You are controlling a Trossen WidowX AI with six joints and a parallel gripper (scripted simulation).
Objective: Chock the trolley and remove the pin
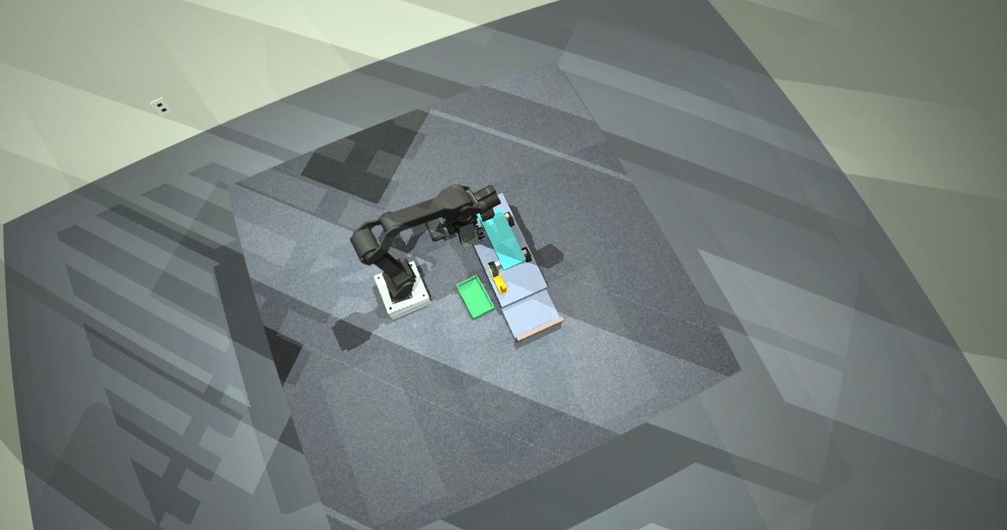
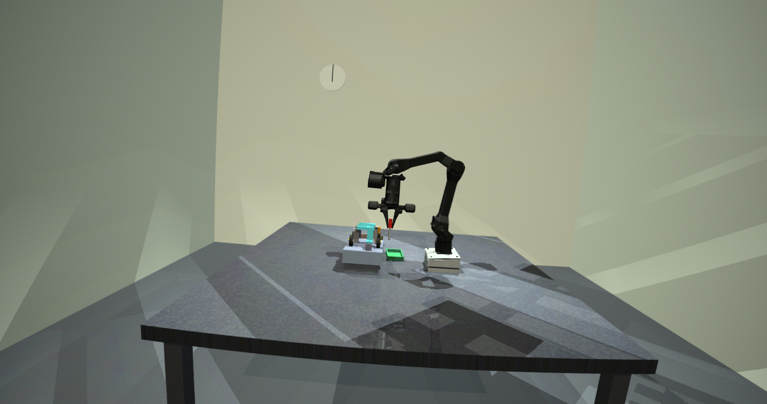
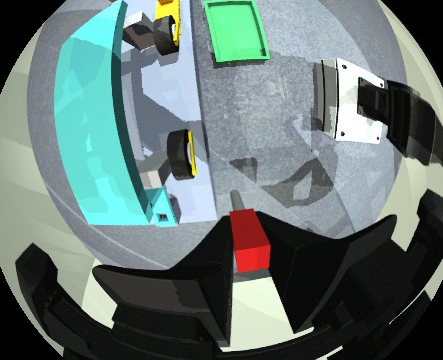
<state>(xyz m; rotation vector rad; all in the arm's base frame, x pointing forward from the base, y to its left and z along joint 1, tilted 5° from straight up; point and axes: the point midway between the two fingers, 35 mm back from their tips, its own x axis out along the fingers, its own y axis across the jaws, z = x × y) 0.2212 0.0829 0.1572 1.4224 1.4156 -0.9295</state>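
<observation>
My gripper tip is now 2 cm past the green tray, 18 cm to the left of it and 18 cm above it. Also, from my gripper tip: cyan-topped trolley: 10 cm ahead, 7 cm to the right, 6 cm below; then grey ramp: 10 cm ahead, 8 cm to the right, 12 cm below; then red-headed stop pin: right at my gripper tip.
</observation>
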